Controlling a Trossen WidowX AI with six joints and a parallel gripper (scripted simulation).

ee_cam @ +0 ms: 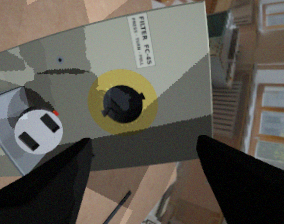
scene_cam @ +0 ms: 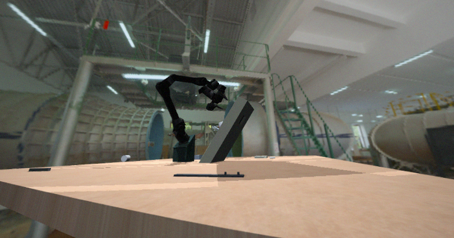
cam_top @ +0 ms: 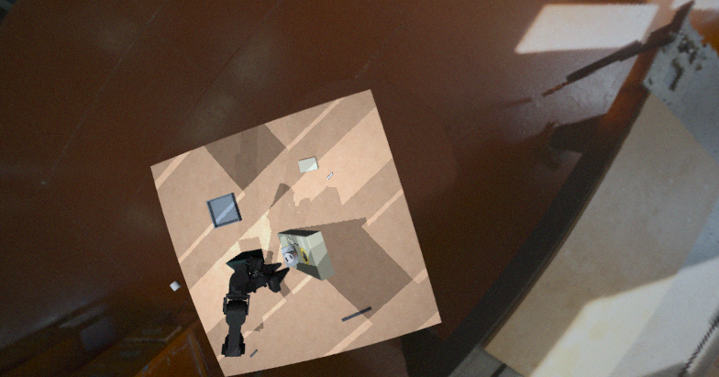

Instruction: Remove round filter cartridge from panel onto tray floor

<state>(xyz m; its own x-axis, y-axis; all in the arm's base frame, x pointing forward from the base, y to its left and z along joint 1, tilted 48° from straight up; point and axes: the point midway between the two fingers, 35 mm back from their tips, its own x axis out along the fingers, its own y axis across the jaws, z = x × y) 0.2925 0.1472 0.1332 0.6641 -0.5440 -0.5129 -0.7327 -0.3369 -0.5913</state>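
My gripper tip is 13 cm above the round grey filter cartridge and 2 cm past it. The rest, counted from my gripper tip: grey bracket: 18 cm below, 3 cm behind; pin: 34 cm below, 28 cm to the left, 23 cm ahead; grey service panel: 16 cm below, 3 cm ahead, 1 cm to the right.
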